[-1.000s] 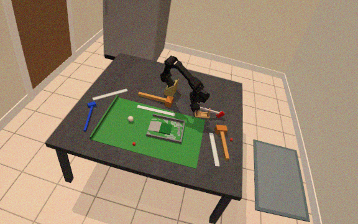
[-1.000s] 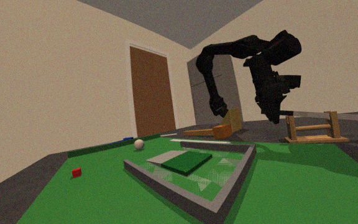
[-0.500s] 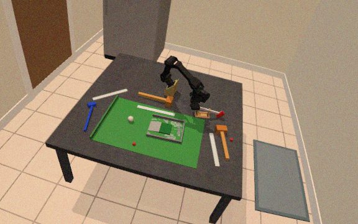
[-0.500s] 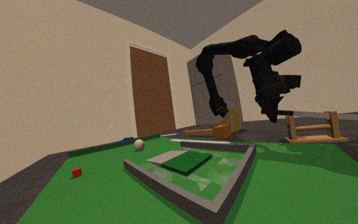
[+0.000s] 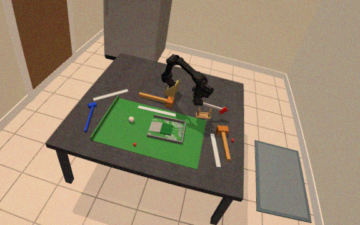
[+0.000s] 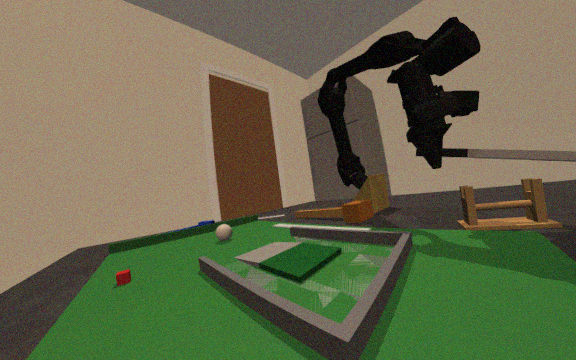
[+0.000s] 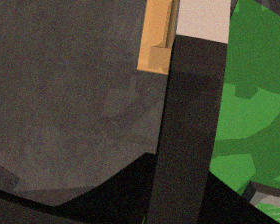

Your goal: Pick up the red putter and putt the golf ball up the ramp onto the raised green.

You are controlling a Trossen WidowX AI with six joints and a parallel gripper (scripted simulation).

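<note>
Now: gripper tip 20 mm past the wooden rack, 80 mm to the right of it and 80 mm above it. From my gripper tip the other things lie so: white golf ball 260 mm ahead, 410 mm to the right, 90 mm below; then low grey frame 230 mm ahead, 130 mm to the right, 100 mm below; then green mat 270 mm ahead, 250 mm to the right, 110 mm below.
</note>
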